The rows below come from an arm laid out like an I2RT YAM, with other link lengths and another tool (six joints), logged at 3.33 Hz.
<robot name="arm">
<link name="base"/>
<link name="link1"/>
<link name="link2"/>
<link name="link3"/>
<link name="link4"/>
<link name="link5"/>
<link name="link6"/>
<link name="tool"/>
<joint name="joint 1" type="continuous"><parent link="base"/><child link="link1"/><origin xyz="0 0 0.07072" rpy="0 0 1.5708"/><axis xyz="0 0 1"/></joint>
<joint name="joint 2" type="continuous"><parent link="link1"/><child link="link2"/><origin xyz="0.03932 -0.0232 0.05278" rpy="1.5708 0 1.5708"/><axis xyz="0 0 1"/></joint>
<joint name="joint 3" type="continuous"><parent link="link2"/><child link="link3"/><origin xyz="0.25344 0 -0.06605" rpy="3.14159 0 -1.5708"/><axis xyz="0 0 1"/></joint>
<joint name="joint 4" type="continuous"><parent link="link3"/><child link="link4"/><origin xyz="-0.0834 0.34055 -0.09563" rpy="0 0 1.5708"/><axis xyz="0 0 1"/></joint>
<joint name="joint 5" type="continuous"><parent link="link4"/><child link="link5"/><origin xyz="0.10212 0.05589 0.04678" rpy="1.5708 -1.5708 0"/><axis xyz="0 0 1"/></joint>
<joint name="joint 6" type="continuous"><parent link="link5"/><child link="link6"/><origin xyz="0 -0.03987 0.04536" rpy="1.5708 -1.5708 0"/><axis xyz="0 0 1"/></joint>
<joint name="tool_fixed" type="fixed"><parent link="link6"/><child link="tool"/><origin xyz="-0.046 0.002 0.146" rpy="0.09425 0 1.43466"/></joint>
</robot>
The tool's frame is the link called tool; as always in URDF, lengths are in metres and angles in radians. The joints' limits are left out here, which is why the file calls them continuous.
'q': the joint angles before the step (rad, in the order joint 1, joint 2, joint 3, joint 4, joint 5, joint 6). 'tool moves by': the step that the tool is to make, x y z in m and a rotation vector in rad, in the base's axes. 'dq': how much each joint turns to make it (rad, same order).
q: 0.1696 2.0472 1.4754 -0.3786 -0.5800 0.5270
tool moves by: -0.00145 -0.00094 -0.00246 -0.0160 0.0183 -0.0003
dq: 0.0015 0.0065 0.0175 -0.0355 0.0114 -0.0069
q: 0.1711 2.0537 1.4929 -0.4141 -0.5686 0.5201
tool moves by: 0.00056 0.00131 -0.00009 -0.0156 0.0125 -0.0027
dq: 0.0057 0.0091 0.0240 -0.0301 0.0157 -0.0004
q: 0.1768 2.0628 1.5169 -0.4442 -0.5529 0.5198
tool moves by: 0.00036 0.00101 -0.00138 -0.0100 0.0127 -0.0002
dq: 0.0034 0.0111 0.0210 -0.0248 0.0083 -0.0012
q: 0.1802 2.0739 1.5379 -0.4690 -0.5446 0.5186
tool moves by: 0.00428 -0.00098 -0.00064 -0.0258 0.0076 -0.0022
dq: 0.0027 0.0221 0.0416 -0.0366 0.0230 -0.0099
